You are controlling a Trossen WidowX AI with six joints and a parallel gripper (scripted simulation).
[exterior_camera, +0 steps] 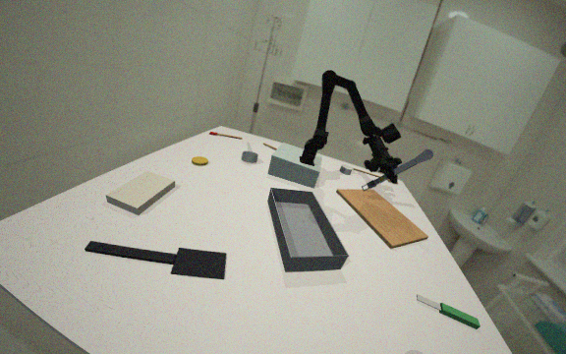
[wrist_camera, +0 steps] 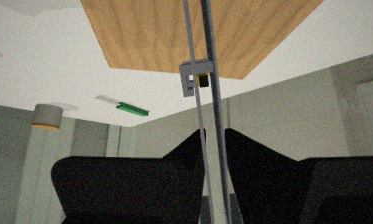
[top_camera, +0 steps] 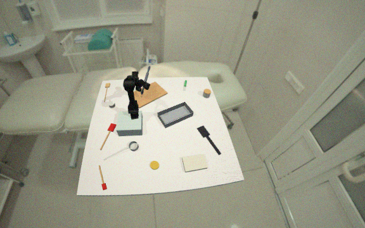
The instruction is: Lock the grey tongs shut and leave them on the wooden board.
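Now: the yellow slider 40 mm to the right of my gripper tip, 40 mm behind it and 10 mm below it. From my gripper tip the other things lie so: wooden board 140 mm below; green-handled knife 440 mm ahead, 140 mm below, 30 mm to the left; roasting tin 360 mm to the right, 200 mm ahead, 120 mm below.
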